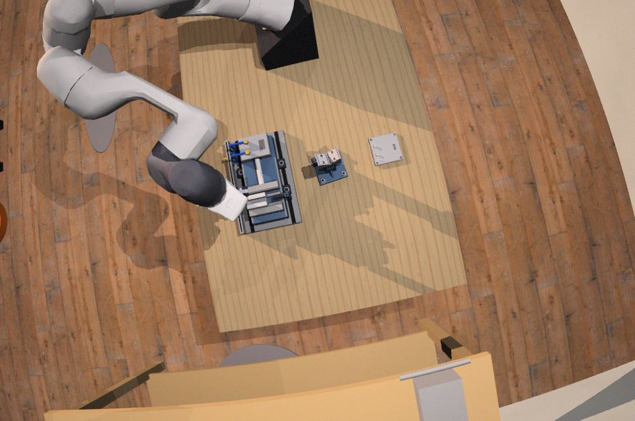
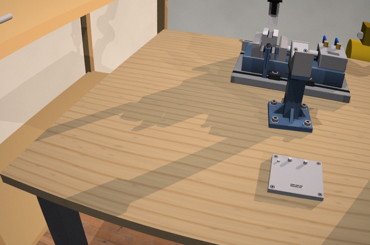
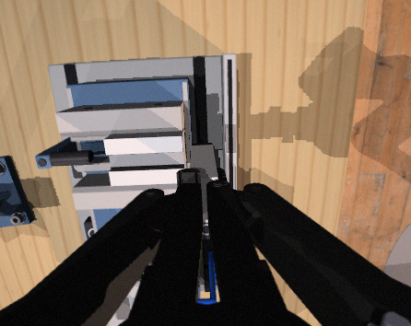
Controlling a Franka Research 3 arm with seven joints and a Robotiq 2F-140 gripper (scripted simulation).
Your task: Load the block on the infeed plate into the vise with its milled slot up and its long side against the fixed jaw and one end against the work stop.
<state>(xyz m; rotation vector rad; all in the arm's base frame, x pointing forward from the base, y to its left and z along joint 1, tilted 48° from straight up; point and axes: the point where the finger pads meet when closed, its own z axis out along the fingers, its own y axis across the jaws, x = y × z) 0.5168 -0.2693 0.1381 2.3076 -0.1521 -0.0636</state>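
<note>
Now: hand 50 mm to the right of the part and 50 mm above it. Also, from my hand: work stop 10 mm ahead, 110 mm to the left, 60 mm below; then moving jaw 30 mm behind, 70 mm to the left, 70 mm below; then fixed jaw 40 mm ahead, 60 mm to the left, 70 mm below.
</note>
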